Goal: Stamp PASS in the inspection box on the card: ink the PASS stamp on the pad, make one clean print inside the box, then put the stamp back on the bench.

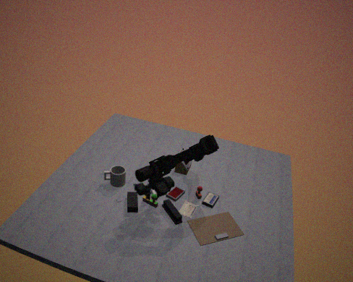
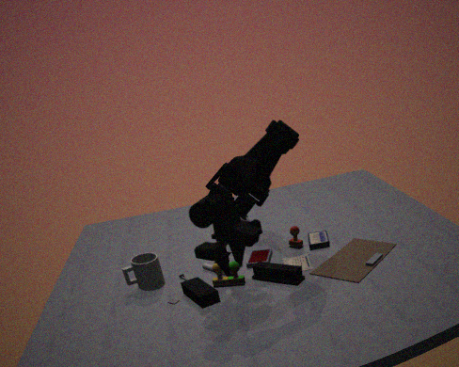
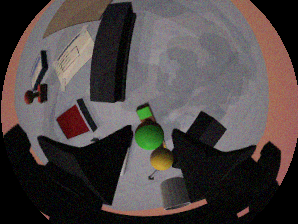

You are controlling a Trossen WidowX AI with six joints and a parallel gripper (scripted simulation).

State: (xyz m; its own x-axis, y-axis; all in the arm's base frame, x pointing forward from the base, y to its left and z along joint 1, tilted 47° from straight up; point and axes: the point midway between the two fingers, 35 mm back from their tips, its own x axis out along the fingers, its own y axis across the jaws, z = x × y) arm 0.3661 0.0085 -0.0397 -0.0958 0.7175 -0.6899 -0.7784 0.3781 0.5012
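Now: gripper tip 30 mm above the green-knobbed stamp. Round my gripper tip: black box 90 mm to the right, 50 mm ahead, 30 mm below; then white marker 80 mm behind, 40 mm below, 30 mm to the right; then yellow-knobbed stamp 40 mm to the right, 30 mm below, 10 mm behind.
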